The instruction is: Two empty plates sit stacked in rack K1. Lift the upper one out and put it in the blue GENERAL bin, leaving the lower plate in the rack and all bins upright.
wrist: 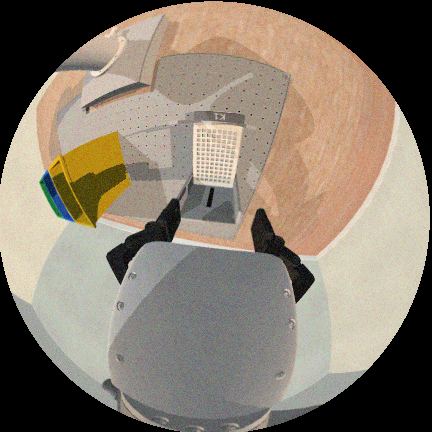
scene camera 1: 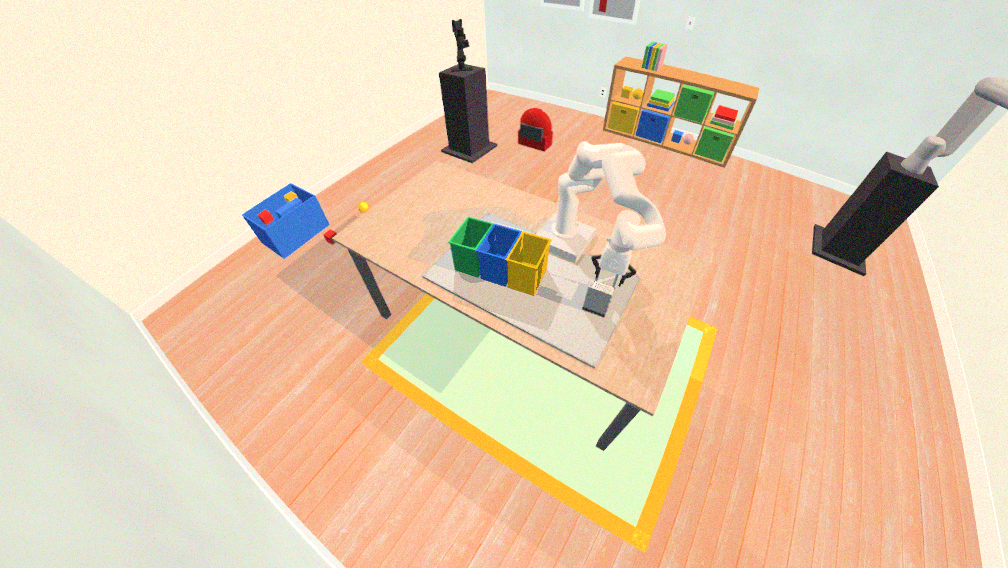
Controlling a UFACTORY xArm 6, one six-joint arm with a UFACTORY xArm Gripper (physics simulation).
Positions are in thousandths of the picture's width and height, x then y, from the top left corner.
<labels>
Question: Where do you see a yellow bin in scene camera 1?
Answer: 523,462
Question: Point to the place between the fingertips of the gripper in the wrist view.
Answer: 501,494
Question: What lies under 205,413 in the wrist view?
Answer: A yellow bin.
</labels>
